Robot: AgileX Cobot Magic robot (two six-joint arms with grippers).
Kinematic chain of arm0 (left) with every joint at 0, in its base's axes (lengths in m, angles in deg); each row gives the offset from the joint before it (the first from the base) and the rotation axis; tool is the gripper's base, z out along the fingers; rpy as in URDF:
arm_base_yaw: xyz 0 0 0.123 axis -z
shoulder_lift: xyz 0 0 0 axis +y
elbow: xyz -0.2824 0 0.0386 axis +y
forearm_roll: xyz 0.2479 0 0.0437 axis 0.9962 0 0.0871
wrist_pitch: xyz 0 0 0 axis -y
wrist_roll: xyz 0.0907 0 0.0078 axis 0.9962 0 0.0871
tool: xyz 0 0 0 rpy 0 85 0
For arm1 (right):
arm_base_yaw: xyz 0 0 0.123 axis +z
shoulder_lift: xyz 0 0 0 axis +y
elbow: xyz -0.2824 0 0.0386 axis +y
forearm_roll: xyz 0.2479 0 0.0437 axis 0.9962 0 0.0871
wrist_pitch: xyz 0 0 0 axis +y
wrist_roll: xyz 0.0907 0 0.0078 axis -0.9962 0 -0.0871
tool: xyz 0 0 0 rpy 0 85 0
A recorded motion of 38 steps. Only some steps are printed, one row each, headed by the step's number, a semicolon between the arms.
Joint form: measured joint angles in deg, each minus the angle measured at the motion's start. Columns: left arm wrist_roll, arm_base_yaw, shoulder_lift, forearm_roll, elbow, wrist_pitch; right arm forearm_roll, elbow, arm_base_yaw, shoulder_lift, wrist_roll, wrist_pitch.
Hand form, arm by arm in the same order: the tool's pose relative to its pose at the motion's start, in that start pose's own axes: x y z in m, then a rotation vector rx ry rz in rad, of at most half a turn. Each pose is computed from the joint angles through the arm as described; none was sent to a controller.
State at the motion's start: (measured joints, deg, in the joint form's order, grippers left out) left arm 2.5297 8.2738 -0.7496 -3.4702 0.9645 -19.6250; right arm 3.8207 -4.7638 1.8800 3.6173 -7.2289 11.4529
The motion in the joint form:
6: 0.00 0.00 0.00 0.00 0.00 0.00; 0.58 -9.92 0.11 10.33 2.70 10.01
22: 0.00 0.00 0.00 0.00 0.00 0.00; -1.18 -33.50 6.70 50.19 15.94 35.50
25: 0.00 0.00 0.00 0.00 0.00 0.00; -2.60 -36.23 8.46 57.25 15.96 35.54
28: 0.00 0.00 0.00 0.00 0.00 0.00; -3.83 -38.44 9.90 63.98 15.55 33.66
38: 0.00 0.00 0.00 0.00 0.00 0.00; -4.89 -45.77 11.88 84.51 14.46 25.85
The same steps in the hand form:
6: 0.0000 0.0000 0.0000 0.0000 0.0000 0.0000; -0.0313 0.0075 0.0090 0.0144 0.1815 -0.0375
22: 0.0000 0.0000 0.0000 0.0000 0.0000 0.0000; -0.0576 0.0312 0.0990 -0.0904 0.9194 -0.3314
25: 0.0000 0.0000 0.0000 0.0000 0.0000 0.0000; -0.0509 0.0365 0.1222 -0.1045 0.9961 -0.3724
28: 0.0000 0.0000 0.0000 0.0000 0.0000 0.0000; -0.0409 0.0417 0.1462 -0.1131 1.0418 -0.4023
38: 0.0000 0.0000 0.0000 0.0000 0.0000 0.0000; 0.0051 0.0533 0.2207 -0.1241 1.1356 -0.4282

